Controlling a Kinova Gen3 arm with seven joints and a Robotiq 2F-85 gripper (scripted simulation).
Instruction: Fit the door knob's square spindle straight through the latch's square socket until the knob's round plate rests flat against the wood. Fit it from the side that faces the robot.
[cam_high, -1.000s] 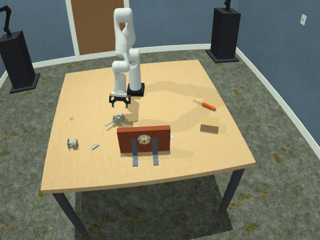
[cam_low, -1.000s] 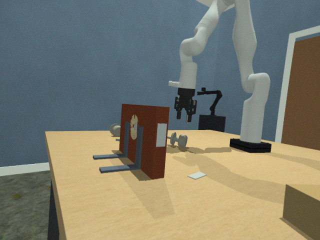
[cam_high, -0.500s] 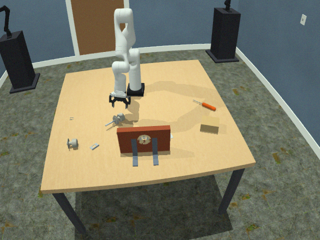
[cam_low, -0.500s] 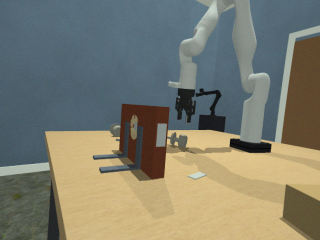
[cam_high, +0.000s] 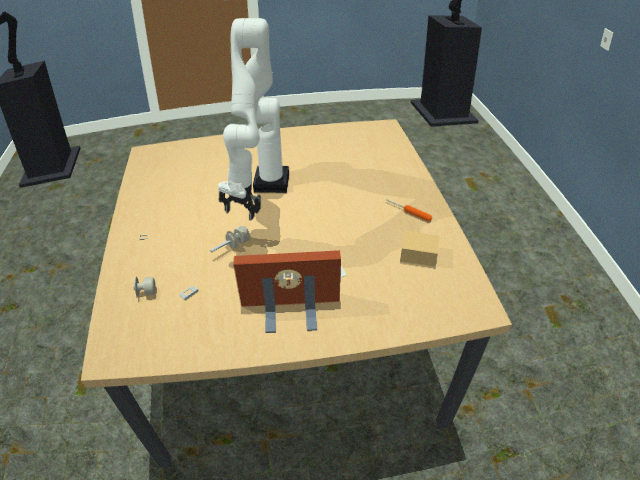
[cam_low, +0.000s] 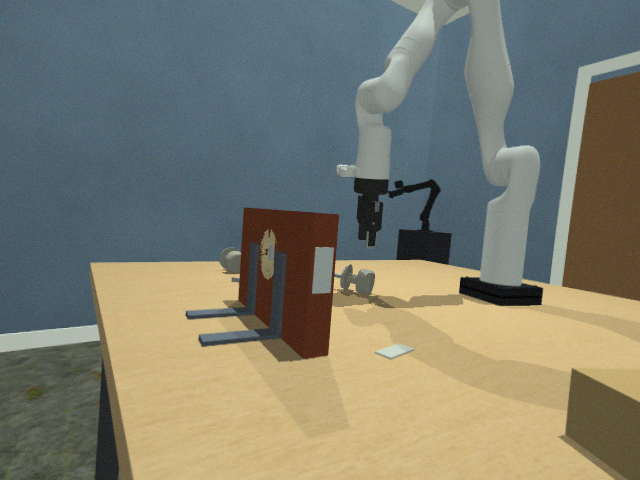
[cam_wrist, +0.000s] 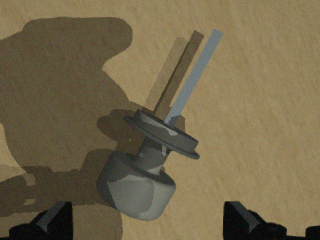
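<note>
Now: the door knob 90 mm below my hand, 30 mm to the right of it and 10 mm ahead of it. Round my hand: tan box (570 mm to the left, 200 mm ahead, 100 mm below); then wooden slab (290 mm ahead, 110 mm to the left, 30 mm below).
</note>
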